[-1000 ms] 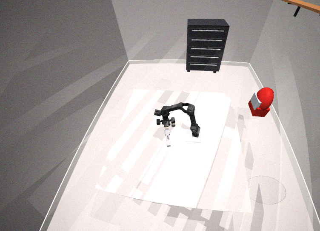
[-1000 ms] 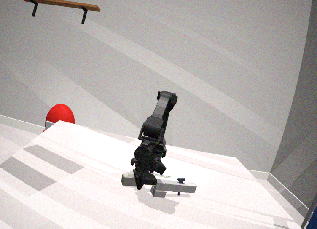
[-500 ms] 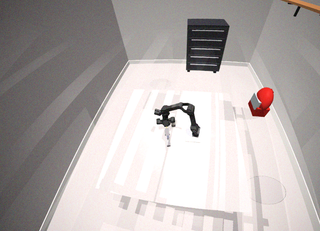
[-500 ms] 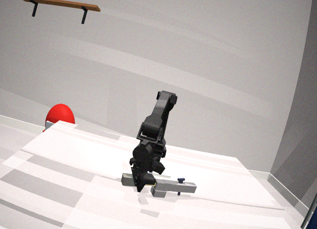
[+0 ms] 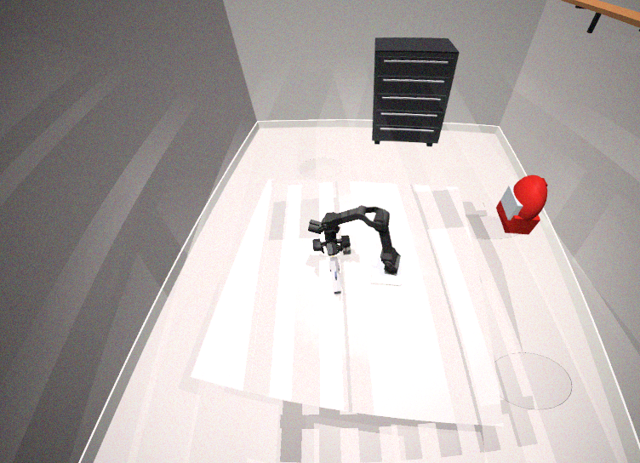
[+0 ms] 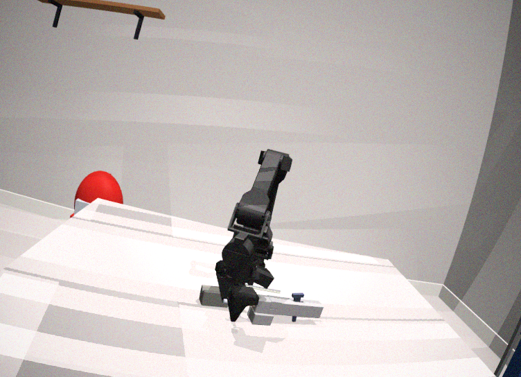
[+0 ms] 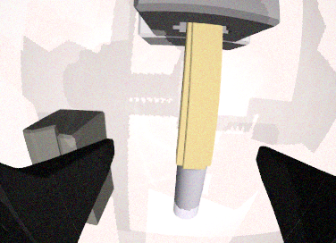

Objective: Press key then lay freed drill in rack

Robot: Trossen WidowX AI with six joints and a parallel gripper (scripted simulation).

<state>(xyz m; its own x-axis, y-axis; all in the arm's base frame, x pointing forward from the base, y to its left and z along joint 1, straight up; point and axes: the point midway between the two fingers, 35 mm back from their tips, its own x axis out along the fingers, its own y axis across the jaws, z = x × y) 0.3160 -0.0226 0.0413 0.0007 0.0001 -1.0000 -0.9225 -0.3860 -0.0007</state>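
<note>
The drill is 40 mm to the left of my gripper tip, 30 mm above it and 20 mm behind it. The rest, counted from my gripper tip: grey housing block 130 mm to the left, 60 mm behind, 20 mm above; grey rack 60 mm behind, 50 mm to the right; blue key 160 mm to the left, 70 mm behind, 30 mm above.
</note>
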